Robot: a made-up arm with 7 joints.
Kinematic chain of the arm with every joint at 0, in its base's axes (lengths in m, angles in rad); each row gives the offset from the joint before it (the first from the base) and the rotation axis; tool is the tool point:
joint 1: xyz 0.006 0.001 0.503 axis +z
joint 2: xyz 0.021 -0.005 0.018 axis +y
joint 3: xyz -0.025 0 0.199 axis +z
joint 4: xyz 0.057 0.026 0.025 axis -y
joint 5: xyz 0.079 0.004 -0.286 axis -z
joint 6: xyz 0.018 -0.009 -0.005 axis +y
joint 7: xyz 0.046 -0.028 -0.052 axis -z
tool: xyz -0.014 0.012 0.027
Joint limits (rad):
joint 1: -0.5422..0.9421
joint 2: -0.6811..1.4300
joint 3: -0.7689..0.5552
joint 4: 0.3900..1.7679
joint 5: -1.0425..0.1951
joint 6: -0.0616..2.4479
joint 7: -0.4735..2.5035
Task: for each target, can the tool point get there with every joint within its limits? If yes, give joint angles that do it. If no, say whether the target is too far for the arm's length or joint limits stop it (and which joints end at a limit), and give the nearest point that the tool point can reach.
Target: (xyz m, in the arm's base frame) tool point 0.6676 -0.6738 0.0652
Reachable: no: too far | nearest point 0.3746 -0.3750 0.2811 | short by 0.471 m
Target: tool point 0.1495 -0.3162 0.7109
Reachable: yes | joints -0.4043 -0.3341 -0.6586 0.9720 -0.8016 1.6704 1.2086
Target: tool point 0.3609 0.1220 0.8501
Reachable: yes | joints -0.0055 -0.1482 0.1684 1.3121 -0.7954 0.3748 1.7799
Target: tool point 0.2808 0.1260 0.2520
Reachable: yes | joints 0.7432 1.1225 -0.3003 0.9228 -0.5999 0.4884 -0.0350
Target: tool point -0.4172 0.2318 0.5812
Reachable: no: joint limits stop it (at a limit: joint 1, joint 2, joint 3, joint 5, joint 6) | nearest point -0.0969 0.2857 0.6929 | short by 0.343 m
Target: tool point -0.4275 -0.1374 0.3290
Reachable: no: joint limits stop it (at a limit: joint 1, joint 2, joint 3, joint 4, joint 5, joint 7) | nearest point -0.1256 -0.1582 0.3467 | short by 0.303 m
